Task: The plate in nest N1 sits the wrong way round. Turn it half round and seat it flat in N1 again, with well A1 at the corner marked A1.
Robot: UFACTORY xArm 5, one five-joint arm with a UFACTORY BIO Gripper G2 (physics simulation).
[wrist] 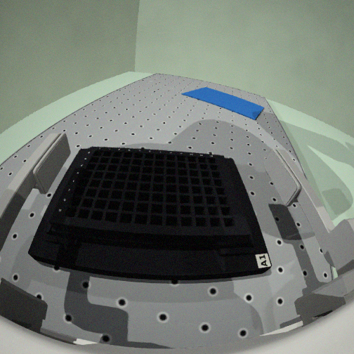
Labels:
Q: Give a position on a flat blue rectangle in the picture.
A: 209,95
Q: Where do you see a black nest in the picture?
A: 149,263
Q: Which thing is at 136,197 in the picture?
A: A black well plate.

